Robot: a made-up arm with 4 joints.
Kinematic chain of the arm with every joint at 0, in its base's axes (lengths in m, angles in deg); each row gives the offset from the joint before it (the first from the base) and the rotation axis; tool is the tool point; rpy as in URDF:
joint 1: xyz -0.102 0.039 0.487 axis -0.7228 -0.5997 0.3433
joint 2: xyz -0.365 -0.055 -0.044 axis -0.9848 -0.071 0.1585
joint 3: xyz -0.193 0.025 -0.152 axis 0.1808 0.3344 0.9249
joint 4: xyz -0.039 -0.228 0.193 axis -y
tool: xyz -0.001 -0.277 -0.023 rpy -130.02 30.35 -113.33
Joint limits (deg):
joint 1: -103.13..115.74
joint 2: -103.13..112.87
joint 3: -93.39..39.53
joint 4: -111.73..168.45
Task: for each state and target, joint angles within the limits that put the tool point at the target. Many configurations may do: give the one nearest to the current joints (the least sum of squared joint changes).
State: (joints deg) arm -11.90 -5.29 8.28 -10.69
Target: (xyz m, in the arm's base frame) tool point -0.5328 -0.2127 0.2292
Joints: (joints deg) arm -32.50 -17.38 39.53 5.74
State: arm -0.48 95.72 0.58 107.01
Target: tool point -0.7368 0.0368 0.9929
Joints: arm -12.02 103.44 -15.97 107.86
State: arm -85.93 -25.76 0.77 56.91
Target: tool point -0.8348 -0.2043 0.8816
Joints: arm -103.10 -0.45 -13.62 57.99
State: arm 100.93 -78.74 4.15 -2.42
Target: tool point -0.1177 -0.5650 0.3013
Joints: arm 55.92 -49.42 32.92 -0.15
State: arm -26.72 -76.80 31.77 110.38
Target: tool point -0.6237 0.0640 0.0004
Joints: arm 0.84 -102.26 17.58 109.97
